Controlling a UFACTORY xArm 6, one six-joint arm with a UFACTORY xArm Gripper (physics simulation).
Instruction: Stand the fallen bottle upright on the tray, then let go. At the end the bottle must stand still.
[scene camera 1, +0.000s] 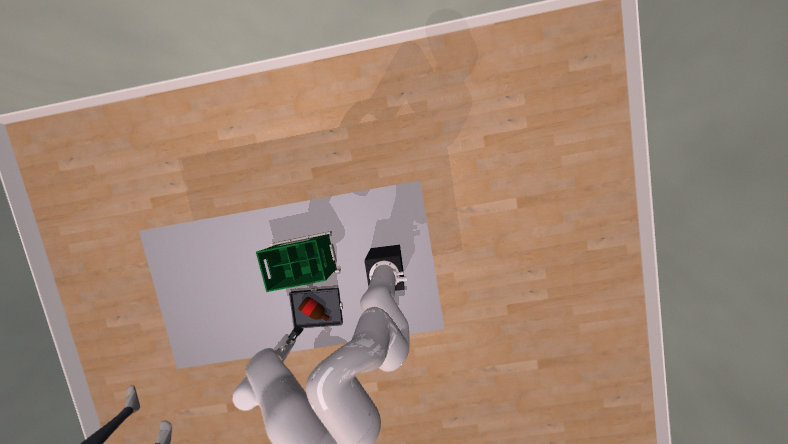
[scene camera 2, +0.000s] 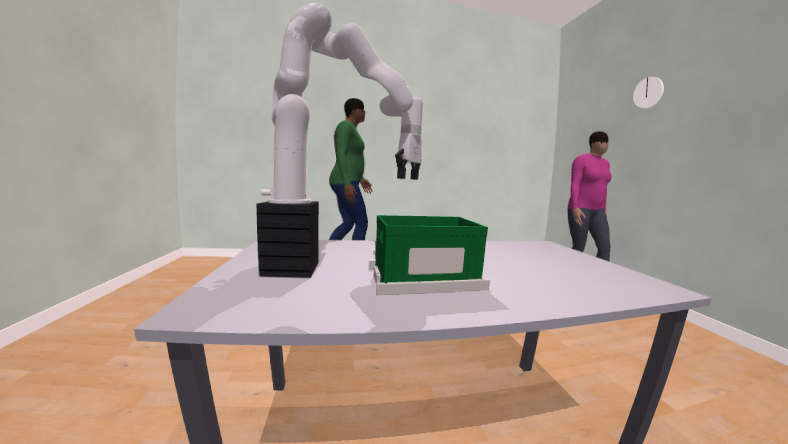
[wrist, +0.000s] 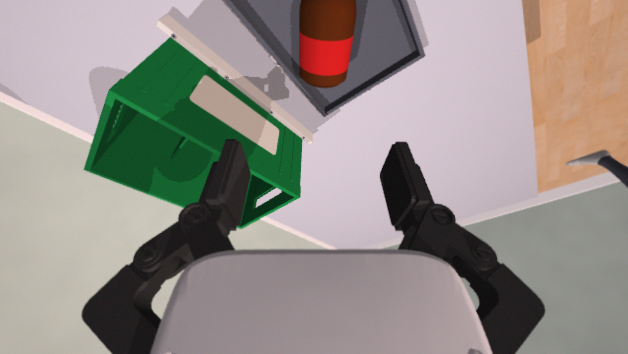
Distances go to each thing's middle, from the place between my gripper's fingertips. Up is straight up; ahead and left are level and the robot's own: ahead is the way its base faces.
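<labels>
Dark grey tray (scene camera 1: 329, 298): from my hand, 280 mm below, 10 mm to the left, 10 mm ahead. Green crate (scene camera 2: 408, 248): from my hand, 40 mm ahead, 260 mm to the right, 200 mm below.
</labels>
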